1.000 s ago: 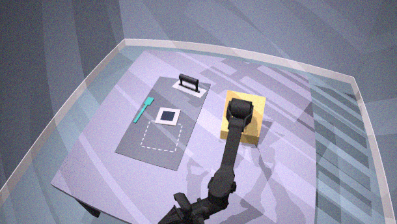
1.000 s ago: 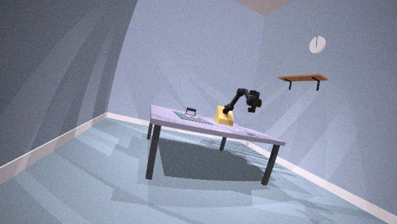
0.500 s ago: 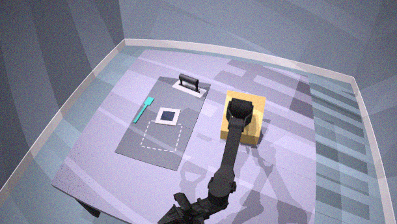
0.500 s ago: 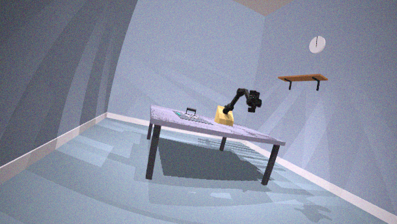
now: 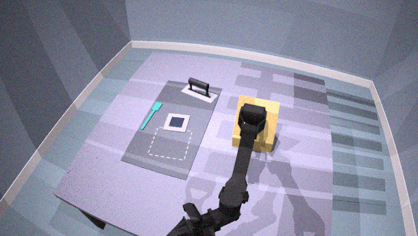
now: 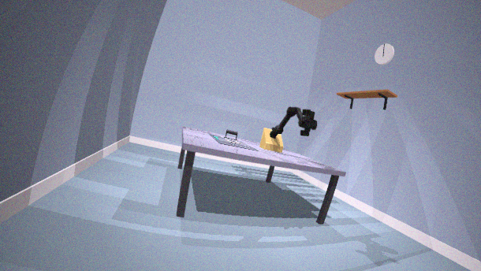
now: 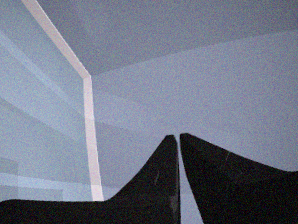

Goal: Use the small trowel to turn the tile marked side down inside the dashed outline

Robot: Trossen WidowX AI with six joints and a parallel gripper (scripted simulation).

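My gripper tip is now 490 mm short of the teal trowel, 660 mm to the left of it and 290 mm above it. Also, from my gripper tip: tile: 330 mm ahead, 640 mm to the right, 290 mm below; grey mat: 350 mm ahead, 650 mm to the right, 320 mm below.
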